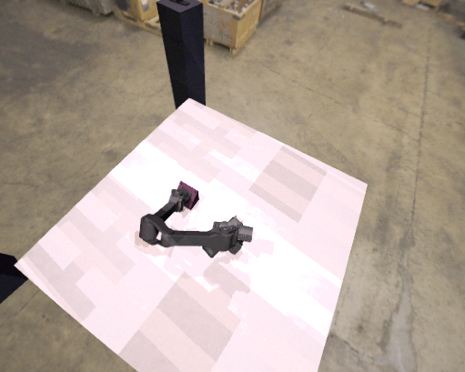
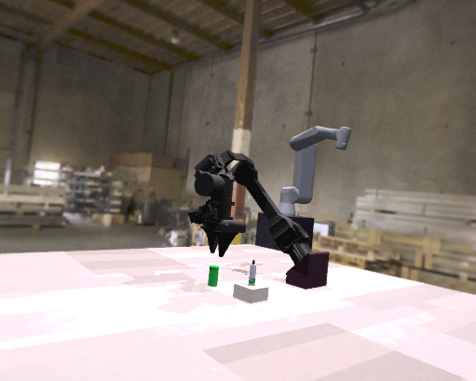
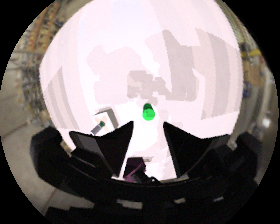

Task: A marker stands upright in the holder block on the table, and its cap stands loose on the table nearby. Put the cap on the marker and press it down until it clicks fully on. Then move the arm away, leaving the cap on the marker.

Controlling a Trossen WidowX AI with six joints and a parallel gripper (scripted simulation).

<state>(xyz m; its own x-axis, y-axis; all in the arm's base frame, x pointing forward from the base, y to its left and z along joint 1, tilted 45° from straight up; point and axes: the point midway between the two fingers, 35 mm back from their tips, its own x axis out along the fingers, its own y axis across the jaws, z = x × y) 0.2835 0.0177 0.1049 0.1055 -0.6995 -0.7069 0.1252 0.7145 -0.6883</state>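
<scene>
The green cap lies 6 cm below my gripper tip. From my gripper tip the other things lie so: white holder block 2 cm behind, 13 cm to the left, 7 cm below.
</scene>
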